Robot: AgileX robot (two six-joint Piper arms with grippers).
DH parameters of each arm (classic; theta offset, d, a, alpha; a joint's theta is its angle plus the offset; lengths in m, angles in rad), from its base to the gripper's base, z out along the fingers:
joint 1: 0 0.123 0 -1.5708
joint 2: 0.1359 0 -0.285 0
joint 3: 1.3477 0 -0.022 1.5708
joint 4: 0 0.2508 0 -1.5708
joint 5: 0 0 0.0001 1.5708
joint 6: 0 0.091 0 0
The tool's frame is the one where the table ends.
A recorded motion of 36 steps. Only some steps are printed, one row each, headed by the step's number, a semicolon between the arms.
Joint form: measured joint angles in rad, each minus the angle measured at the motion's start. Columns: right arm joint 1, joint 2, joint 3, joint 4, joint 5, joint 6; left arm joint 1, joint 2, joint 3, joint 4, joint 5, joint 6.
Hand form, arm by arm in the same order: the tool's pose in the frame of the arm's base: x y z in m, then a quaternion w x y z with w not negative. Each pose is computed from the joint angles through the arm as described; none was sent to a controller.
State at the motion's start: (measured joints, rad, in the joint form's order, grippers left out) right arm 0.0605 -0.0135 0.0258 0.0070 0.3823 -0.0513; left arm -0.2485 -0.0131 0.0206 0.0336 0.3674 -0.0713
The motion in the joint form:
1: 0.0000 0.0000 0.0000 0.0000 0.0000 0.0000; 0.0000 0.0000 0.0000 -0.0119 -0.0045 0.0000
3: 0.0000 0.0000 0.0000 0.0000 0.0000 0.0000; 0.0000 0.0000 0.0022 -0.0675 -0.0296 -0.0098
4: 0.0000 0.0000 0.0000 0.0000 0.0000 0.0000; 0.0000 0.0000 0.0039 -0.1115 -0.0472 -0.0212
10: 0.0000 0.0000 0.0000 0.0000 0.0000 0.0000; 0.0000 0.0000 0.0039 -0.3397 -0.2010 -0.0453
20: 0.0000 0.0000 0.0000 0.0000 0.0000 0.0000; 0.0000 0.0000 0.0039 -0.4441 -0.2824 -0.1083
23: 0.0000 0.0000 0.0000 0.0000 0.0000 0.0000; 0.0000 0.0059 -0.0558 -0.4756 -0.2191 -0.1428
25: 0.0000 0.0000 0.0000 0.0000 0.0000 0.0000; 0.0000 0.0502 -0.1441 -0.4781 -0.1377 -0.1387
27: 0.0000 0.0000 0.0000 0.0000 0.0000 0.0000; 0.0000 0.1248 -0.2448 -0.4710 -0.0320 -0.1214
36: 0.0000 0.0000 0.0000 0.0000 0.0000 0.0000; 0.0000 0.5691 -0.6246 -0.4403 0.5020 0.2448
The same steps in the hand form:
1: 0.0522 0.0034 0.1709 0.59049 -0.04324 0.80586 0.00568; 0.0513 -0.0123 0.1743 0.59400 0.07655 0.79613 -0.08651
3: 0.0522 0.0034 0.1709 0.59049 -0.04324 0.80586 0.00568; 0.0515 -0.0141 0.1758 0.59868 0.05705 0.79078 -0.11396
4: 0.0522 0.0034 0.1709 0.59049 -0.04324 0.80586 0.00568; 0.0516 -0.0154 0.1768 0.60075 0.03984 0.78672 -0.13633
10: 0.0522 0.0034 0.1709 0.59049 -0.04324 0.80586 0.00568; 0.0533 -0.0182 0.1912 0.63361 -0.04569 0.73438 -0.23903
20: 0.0522 0.0034 0.1709 0.59049 -0.04324 0.80586 0.00568; 0.0540 -0.0169 0.1985 0.64037 -0.10805 0.69958 -0.29806
23: 0.0522 0.0034 0.1709 0.59049 -0.04324 0.80586 0.00568; 0.0509 -0.0189 0.2133 0.62511 -0.12004 0.69850 -0.32699
25: 0.0522 0.0034 0.1709 0.59049 -0.04324 0.80586 0.00568; 0.0492 -0.0217 0.2338 0.61077 -0.10782 0.71100 -0.33139
27: 0.0522 0.0034 0.1709 0.59049 -0.04324 0.80586 0.00568; 0.0499 -0.0258 0.2545 0.58507 -0.08684 0.73818 -0.32440
36: 0.0522 0.0034 0.1709 0.59049 -0.04324 0.80586 0.00568; 0.0832 -0.0495 0.3050 0.39028 0.13228 0.88692 -0.20869

